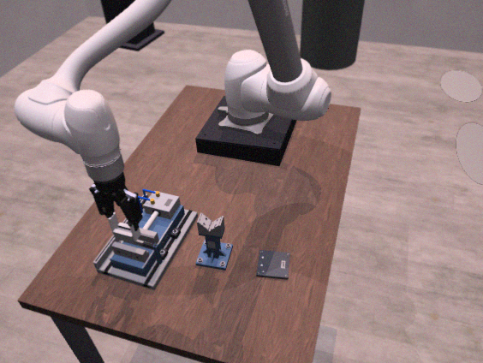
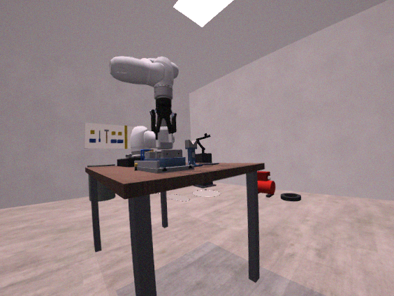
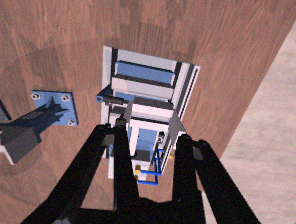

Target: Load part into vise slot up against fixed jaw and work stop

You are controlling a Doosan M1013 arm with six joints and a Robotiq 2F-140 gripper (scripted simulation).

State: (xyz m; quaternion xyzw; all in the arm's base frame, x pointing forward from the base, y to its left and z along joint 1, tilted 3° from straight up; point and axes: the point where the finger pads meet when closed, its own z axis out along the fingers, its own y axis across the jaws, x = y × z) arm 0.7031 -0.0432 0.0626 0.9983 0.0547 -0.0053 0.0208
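Right now my hand is 2 cm above the part. Also, from my hand: fixed jaw: 6 cm below, 3 cm ahead, 2 cm to the left; work stop: 7 cm to the left, 5 cm below, 1 cm behind; moving jaw: 6 cm below, 4 cm behind, 2 cm to the left.
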